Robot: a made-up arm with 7 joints. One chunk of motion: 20 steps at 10 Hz.
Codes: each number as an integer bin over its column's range. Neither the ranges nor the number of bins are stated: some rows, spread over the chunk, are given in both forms.
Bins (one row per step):
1: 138 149 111 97 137 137 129
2: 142 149 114 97 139 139 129
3: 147 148 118 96 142 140 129
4: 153 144 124 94 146 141 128
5: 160 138 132 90 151 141 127
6: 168 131 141 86 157 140 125
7: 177 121 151 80 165 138 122
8: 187 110 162 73 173 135 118
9: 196 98 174 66 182 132 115
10: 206 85 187 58 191 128 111
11: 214 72 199 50 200 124 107
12: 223 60 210 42 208 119 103
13: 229 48 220 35 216 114 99
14: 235 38 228 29 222 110 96
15: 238 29 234 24 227 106 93
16: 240 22 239 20 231 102 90
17: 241 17 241 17 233 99 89
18: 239 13 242 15 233 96 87
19: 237 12 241 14 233 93 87
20: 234 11 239 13 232 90 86
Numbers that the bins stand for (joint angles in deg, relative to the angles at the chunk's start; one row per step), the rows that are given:
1: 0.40 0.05 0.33 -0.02 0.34 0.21 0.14
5: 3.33 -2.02 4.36 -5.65 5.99 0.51 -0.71
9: 8.13 -9.55 12.44 -24.94 18.51 -0.16 -5.84
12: 11.73 -16.71 19.35 -44.24 29.02 -1.13 -10.97
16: 14.00 -23.86 24.93 -61.92 38.31 -2.40 -16.53
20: 13.20 -25.93 24.93 -67.55 38.71 -3.29 -18.24
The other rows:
2: 0.93 0.05 0.91 -0.02 1.15 0.36 0.14
3: 1.60 -0.14 1.67 -0.82 2.36 0.43 0.14
4: 2.40 -0.89 2.83 -2.43 3.97 0.51 -0.29
6: 4.40 -3.34 6.09 -8.86 8.42 0.43 -1.57
7: 5.60 -5.22 8.02 -13.69 11.65 0.28 -2.85
8: 6.93 -7.29 10.13 -19.31 14.88 0.06 -4.56
10: 9.47 -12.00 14.93 -31.37 22.15 -0.46 -7.55
11: 10.53 -14.45 17.24 -37.80 25.78 -0.76 -9.26
13: 12.53 -18.96 21.27 -49.86 32.25 -1.51 -12.68
14: 13.33 -20.85 22.81 -54.69 34.67 -1.80 -13.96
15: 13.73 -22.54 23.96 -58.71 36.69 -2.10 -15.25
17: 14.13 -24.80 25.31 -64.33 39.11 -2.62 -16.96
18: 13.87 -25.55 25.50 -65.94 39.11 -2.85 -17.81
19: 13.60 -25.74 25.31 -66.75 39.11 -3.07 -17.81

